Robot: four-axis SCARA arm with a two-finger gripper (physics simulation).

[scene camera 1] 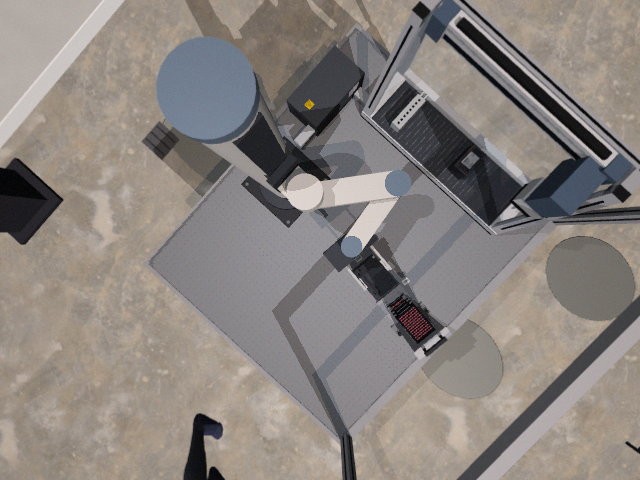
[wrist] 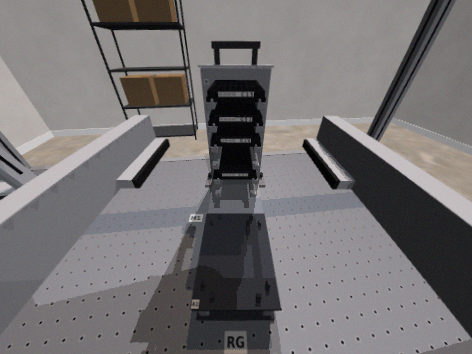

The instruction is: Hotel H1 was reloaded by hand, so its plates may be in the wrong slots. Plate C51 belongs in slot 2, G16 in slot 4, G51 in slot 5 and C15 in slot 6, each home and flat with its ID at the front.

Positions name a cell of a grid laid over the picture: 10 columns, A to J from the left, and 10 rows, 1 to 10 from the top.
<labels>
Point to a regrip stand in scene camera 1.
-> F6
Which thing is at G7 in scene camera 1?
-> A plate C15.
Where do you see a hotel H1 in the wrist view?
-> At F3
</labels>
